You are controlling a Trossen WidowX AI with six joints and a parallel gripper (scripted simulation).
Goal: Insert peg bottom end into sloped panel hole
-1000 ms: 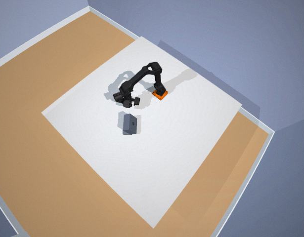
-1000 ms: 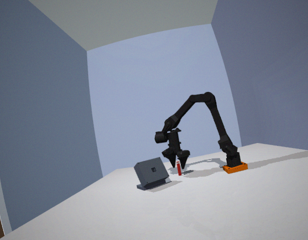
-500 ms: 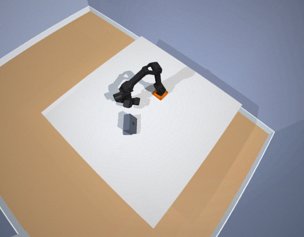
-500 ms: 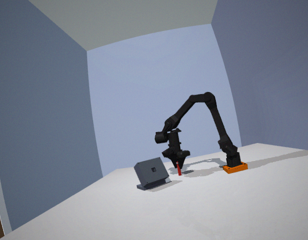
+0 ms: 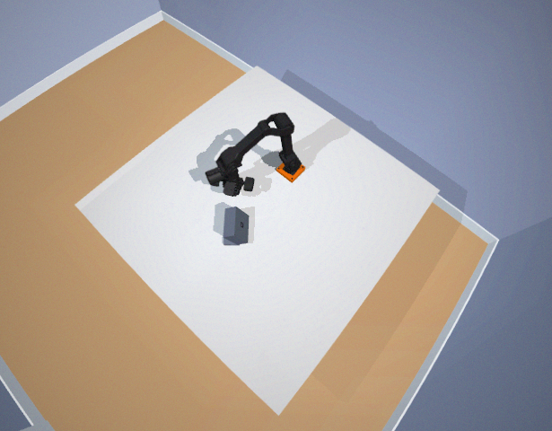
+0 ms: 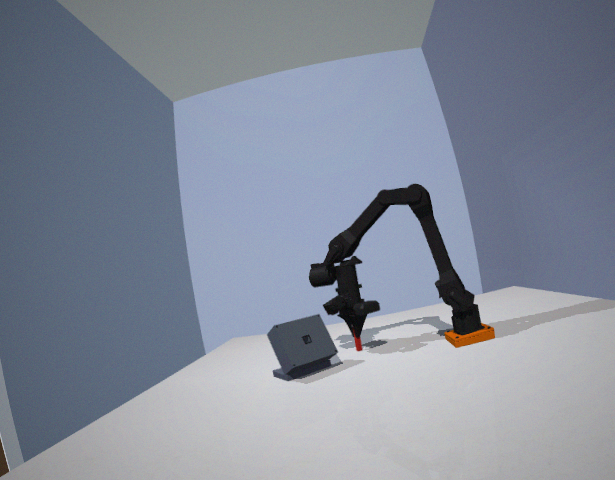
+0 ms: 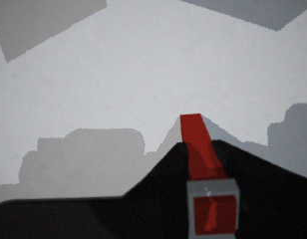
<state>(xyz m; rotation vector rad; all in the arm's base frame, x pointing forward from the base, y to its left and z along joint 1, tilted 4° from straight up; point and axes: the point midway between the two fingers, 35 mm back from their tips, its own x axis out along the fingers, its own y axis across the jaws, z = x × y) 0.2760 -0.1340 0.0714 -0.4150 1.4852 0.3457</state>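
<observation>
The grey sloped panel lies 14 cm ahead of my gripper tip, 13 cm to the left of it and 4 cm above it. From my gripper tip the other things lie so: red square peg 2 cm above.
</observation>
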